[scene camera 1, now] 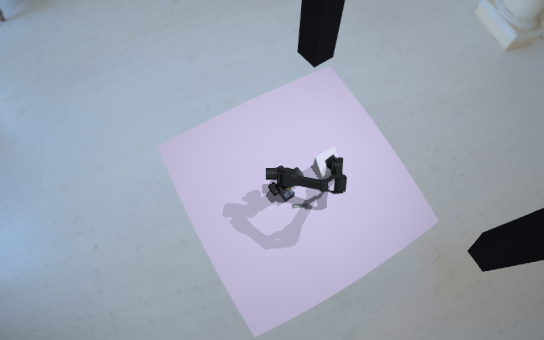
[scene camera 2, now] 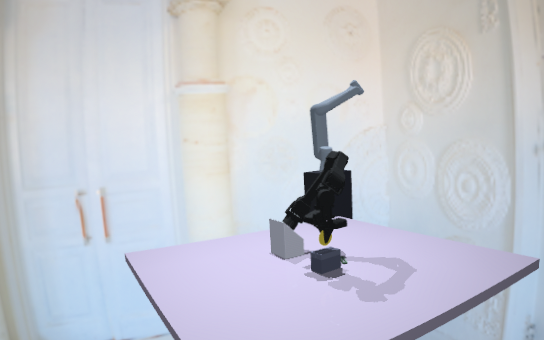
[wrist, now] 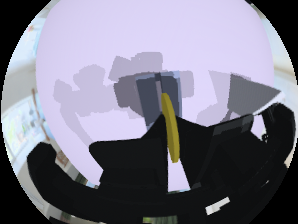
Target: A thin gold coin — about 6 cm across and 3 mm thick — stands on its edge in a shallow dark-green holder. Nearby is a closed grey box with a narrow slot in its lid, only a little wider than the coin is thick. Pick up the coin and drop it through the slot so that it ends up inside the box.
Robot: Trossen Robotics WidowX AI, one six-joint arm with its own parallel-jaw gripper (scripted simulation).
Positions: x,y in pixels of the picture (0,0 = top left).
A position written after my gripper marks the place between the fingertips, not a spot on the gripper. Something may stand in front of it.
My gripper (scene camera 2: 325,242) carries a coin (wrist: 167,108).
